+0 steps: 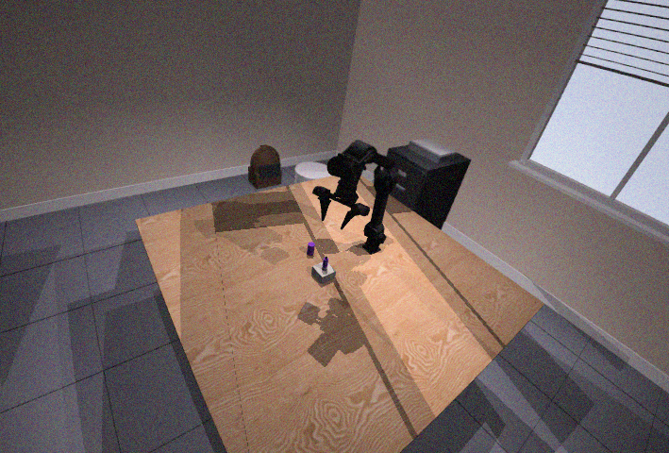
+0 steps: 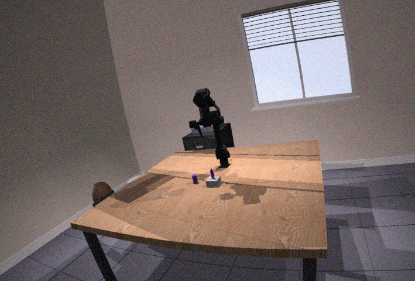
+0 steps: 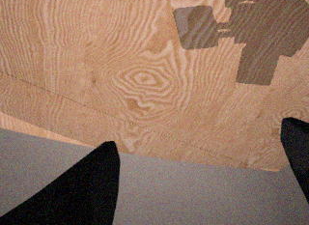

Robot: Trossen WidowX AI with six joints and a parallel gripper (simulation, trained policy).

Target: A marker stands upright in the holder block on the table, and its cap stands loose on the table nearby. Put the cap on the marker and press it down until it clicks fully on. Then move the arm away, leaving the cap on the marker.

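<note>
The purple cap is 27 cm below my gripper tip, 18 cm to the right of it and 7 cm behind it. The rest, counted from my gripper tip: grey holder block (27 cm below, 4 cm to the right, 4 cm behind).
</note>
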